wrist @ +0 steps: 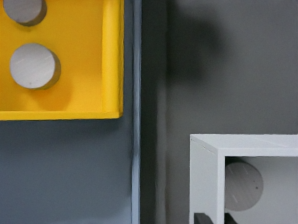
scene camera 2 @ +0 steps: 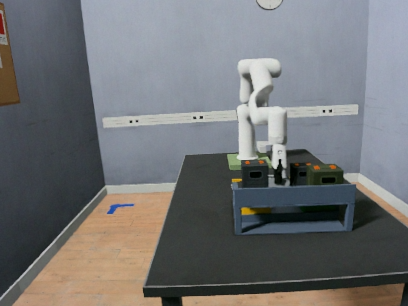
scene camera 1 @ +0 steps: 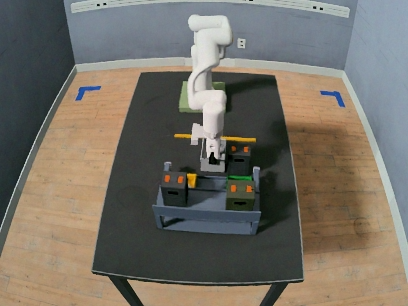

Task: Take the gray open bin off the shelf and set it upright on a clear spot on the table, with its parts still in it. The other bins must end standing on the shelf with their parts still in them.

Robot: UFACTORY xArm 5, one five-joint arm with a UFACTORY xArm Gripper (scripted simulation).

Scene:
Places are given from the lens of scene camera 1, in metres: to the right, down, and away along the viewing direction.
blue-gray shelf point(scene camera 1: 204, 201): 0.00, 0.18, 1.30
olive bin point(scene camera 1: 240, 196): 0.12, 0.15, 1.20
dark bin point(scene camera 1: 239, 155): 0.14, 0.01, 1.42
The marked spots on the dark bin and the olive bin are 0.26 m apart.

